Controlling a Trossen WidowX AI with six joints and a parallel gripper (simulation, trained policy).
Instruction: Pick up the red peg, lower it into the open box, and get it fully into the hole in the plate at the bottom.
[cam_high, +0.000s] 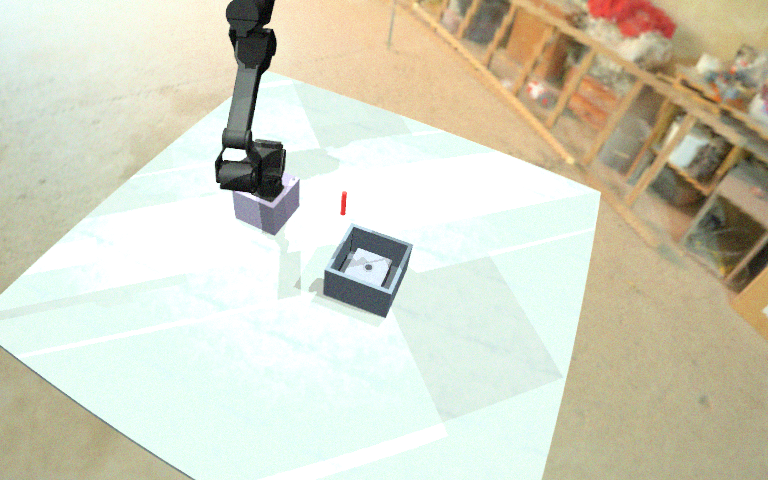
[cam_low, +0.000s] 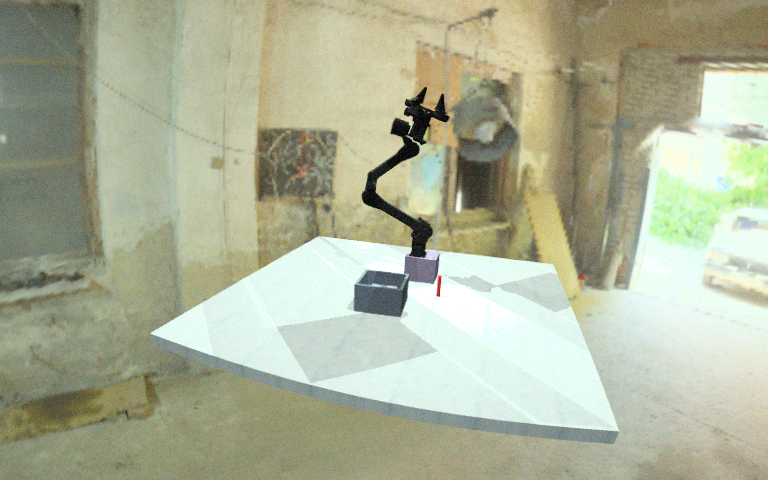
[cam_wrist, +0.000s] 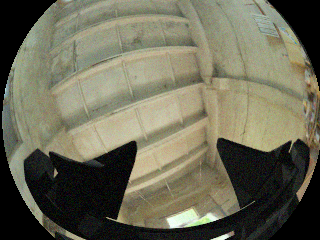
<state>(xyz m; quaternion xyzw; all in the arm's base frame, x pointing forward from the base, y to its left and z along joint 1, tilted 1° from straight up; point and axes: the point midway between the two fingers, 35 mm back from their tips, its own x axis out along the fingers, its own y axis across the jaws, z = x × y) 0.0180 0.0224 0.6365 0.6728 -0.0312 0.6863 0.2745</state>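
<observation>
The red peg lies 73 cm below my gripper tip, 14 cm ahead of it and 8 cm to the left of it. Also, from my gripper tip: grey box 75 cm below, 29 cm ahead, 10 cm to the right.
</observation>
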